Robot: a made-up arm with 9 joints. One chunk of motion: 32 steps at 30 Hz.
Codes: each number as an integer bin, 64 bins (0 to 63) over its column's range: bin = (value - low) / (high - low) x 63, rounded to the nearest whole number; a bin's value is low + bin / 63 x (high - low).
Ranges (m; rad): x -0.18..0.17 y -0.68..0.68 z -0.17..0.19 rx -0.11..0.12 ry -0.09..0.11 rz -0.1..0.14
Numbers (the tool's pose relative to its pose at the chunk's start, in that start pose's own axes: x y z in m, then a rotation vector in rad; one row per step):
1: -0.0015 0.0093 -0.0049 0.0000 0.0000 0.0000
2: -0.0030 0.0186 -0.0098 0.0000 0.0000 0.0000
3: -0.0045 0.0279 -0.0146 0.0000 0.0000 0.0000
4: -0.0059 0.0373 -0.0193 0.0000 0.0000 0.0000
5: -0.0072 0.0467 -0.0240 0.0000 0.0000 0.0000
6: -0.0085 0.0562 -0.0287 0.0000 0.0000 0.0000
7: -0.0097 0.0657 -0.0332 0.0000 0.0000 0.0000
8: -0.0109 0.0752 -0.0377 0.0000 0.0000 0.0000
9: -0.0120 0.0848 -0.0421 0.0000 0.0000 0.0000
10: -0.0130 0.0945 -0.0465 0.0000 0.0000 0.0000
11: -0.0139 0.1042 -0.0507 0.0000 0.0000 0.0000
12: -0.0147 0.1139 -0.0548 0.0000 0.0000 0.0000
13: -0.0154 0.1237 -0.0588 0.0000 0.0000 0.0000
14: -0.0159 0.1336 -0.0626 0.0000 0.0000 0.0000
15: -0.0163 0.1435 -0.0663 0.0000 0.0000 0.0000
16: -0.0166 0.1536 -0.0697 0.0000 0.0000 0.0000
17: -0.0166 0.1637 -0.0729 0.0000 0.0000 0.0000
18: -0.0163 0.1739 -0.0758 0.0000 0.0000 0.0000
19: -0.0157 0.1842 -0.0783 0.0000 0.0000 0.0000
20: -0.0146 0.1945 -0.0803 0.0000 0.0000 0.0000
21: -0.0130 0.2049 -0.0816 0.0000 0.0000 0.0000
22: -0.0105 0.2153 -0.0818 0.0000 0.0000 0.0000
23: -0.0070 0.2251 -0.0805 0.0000 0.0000 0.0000
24: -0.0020 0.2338 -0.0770 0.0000 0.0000 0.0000
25: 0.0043 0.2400 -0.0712 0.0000 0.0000 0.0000
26: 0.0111 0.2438 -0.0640 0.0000 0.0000 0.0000
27: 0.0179 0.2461 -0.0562 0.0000 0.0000 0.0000
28: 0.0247 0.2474 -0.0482 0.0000 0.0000 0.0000
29: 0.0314 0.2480 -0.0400 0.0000 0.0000 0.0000
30: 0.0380 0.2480 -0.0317 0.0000 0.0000 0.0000
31: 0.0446 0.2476 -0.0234 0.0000 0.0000 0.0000
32: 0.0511 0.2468 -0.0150 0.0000 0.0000 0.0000
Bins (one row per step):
1: 32 32 29 30 28 26
2: 32 32 28 30 28 26
3: 32 33 27 30 28 26
4: 31 33 26 30 28 26
5: 31 34 26 30 28 26
6: 31 34 25 30 28 26
7: 31 35 24 30 28 26
8: 30 35 23 30 28 26
9: 30 35 22 30 28 26
10: 30 36 22 30 28 26
11: 30 36 21 30 28 26
12: 30 37 20 30 28 26
13: 30 37 19 30 28 26
14: 30 38 19 30 28 26
15: 29 38 18 30 28 26
16: 29 39 18 30 28 26
17: 29 39 17 30 28 26
18: 29 40 16 30 28 26
19: 30 40 16 30 28 26
20: 30 41 16 30 28 26
21: 30 41 15 30 28 26
22: 31 41 15 30 28 26
23: 31 42 16 30 28 26
24: 32 42 16 30 28 26
25: 33 43 17 30 28 26
26: 34 43 19 30 28 26
27: 36 43 20 30 28 26
28: 37 43 21 30 28 26
29: 38 43 23 30 28 26
30: 39 43 24 30 28 26
31: 40 43 26 30 28 26
32: 42 43 27 30 28 26

